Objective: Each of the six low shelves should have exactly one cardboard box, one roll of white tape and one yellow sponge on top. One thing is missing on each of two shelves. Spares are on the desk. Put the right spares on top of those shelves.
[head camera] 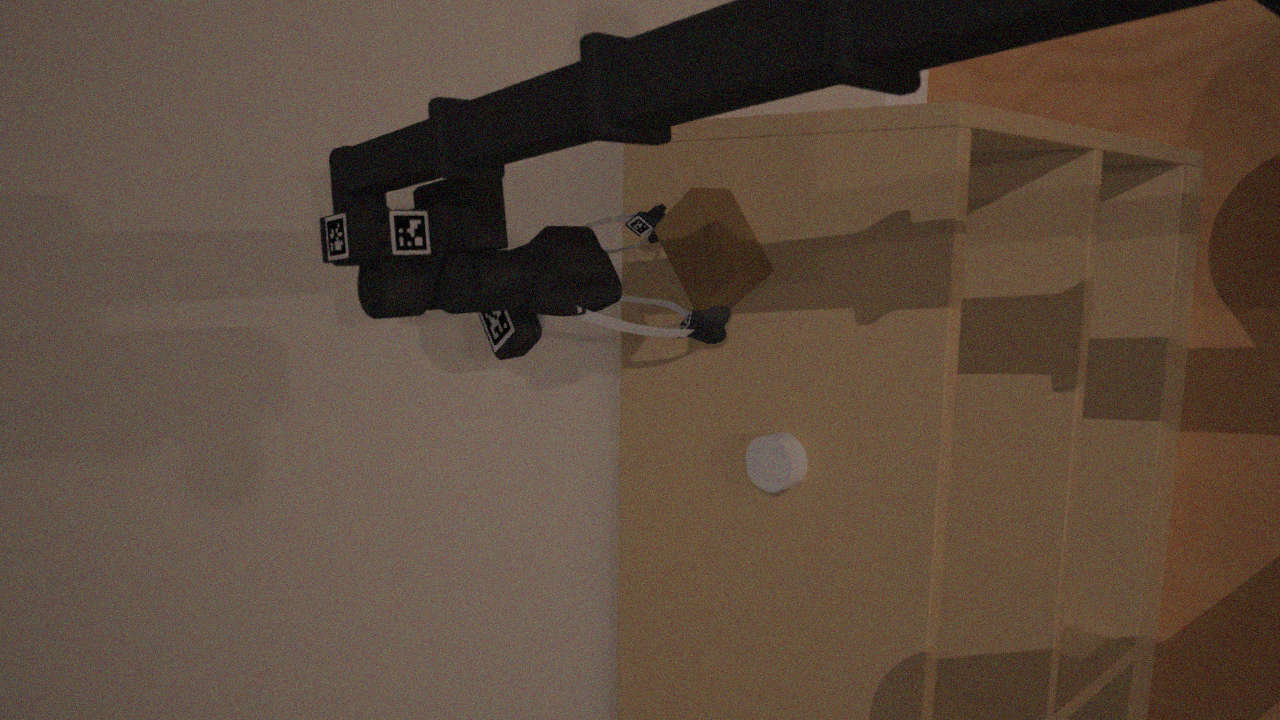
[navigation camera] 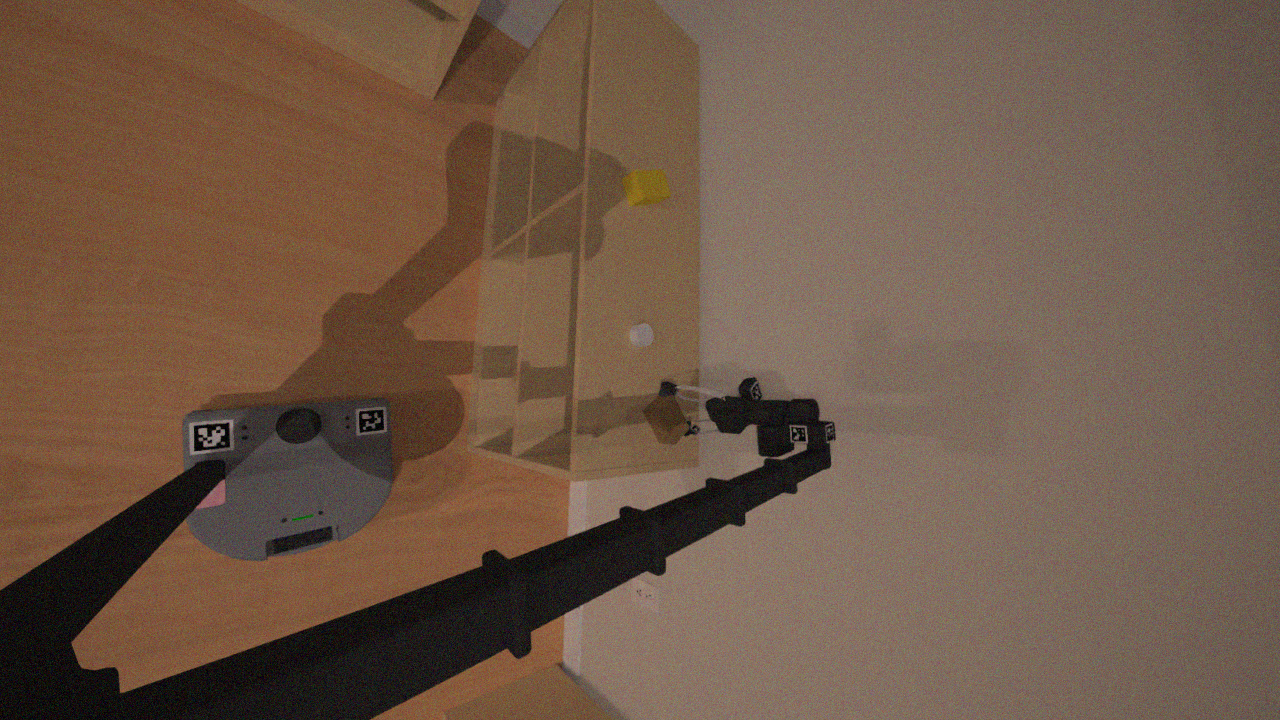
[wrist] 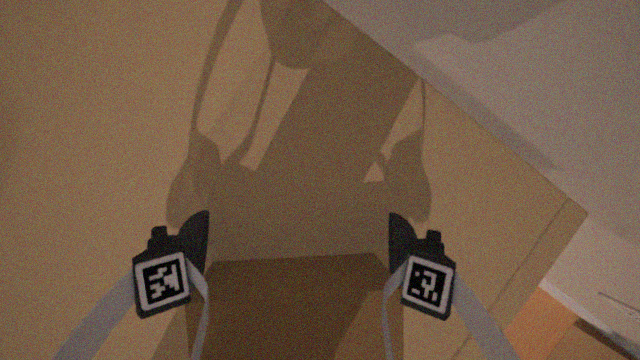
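My gripper (head camera: 680, 274) (navigation camera: 680, 409) (wrist: 299, 238) is shut on a brown cardboard box (head camera: 720, 246) (navigation camera: 664, 418) (wrist: 290, 310), with one finger on each side of it. The box is over the top of a low wooden shelf (head camera: 760, 600) (navigation camera: 626, 268) (wrist: 90, 150), near one end, and casts a shadow there. It appears to be held above the top; the exact gap is hard to tell. A roll of white tape (head camera: 776, 462) (navigation camera: 640, 334) lies on this shelf top beside the box. A yellow sponge (navigation camera: 647, 187) lies farther along it. The desk with spares does not show.
A pale wall (head camera: 313, 555) (navigation camera: 1029, 223) runs along the back of the shelf. My mobile base (navigation camera: 295, 483) stands on the wooden floor before its open front. Another wooden shelf unit (navigation camera: 384, 35) is at the upper left of the navigation view. A wooden surface (navigation camera: 528, 698) shows at its bottom edge.
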